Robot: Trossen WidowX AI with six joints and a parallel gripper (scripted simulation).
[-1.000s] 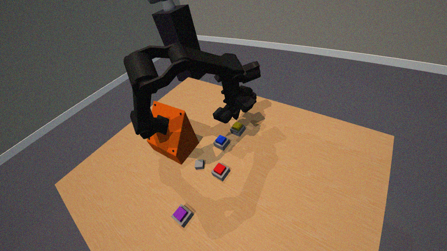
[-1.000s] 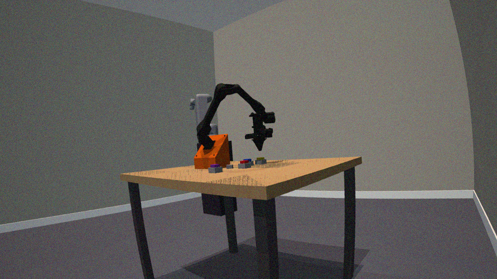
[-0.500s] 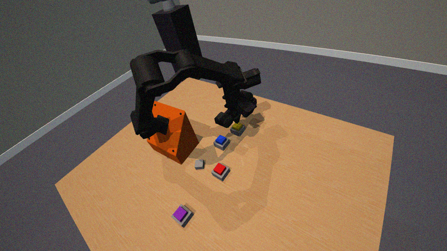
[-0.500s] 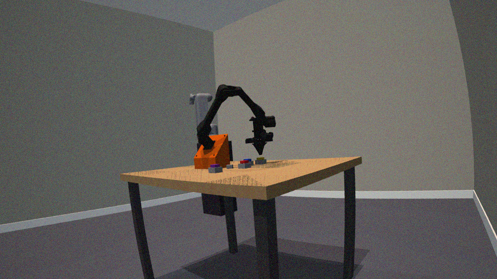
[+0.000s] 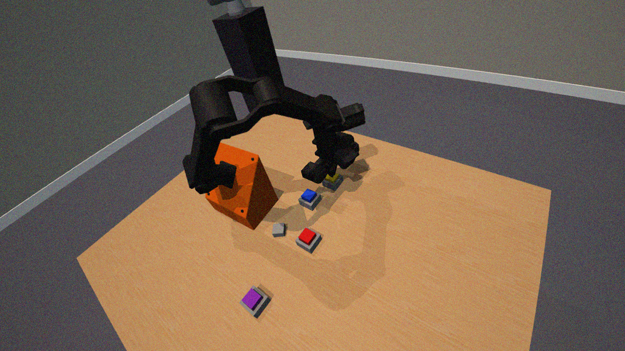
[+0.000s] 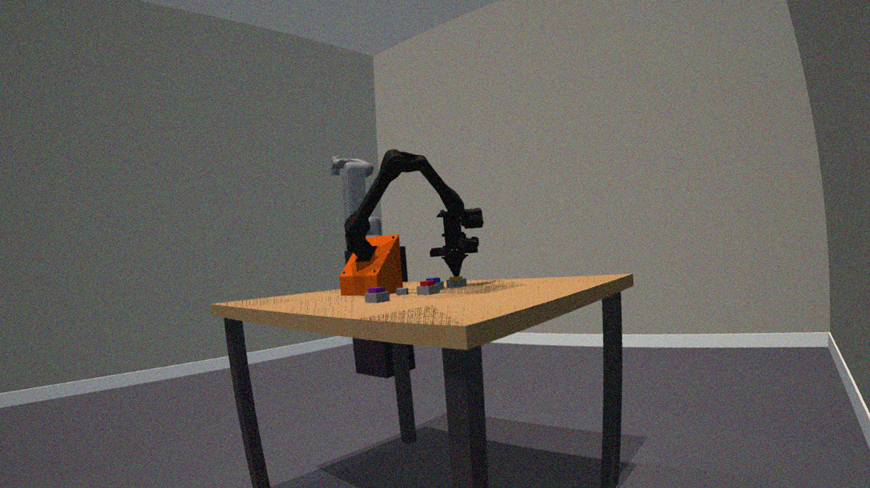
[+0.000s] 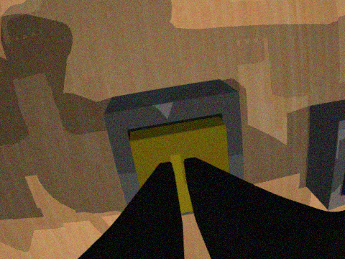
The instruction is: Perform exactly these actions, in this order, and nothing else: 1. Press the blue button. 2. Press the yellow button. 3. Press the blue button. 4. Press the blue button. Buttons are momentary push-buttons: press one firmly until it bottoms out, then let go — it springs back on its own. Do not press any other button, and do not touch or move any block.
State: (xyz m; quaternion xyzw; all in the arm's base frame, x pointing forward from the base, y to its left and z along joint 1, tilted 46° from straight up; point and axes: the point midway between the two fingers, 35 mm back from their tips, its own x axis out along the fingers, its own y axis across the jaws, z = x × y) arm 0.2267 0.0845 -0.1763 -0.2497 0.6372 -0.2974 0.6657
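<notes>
The yellow button is 1 cm below my gripper tip. The rest, counted from my gripper tip: blue button: 3 cm behind, 9 cm to the right; then small grey block: 5 cm behind, 22 cm to the right, 2 cm below; then red button: 4 cm ahead, 21 cm to the right.
</notes>
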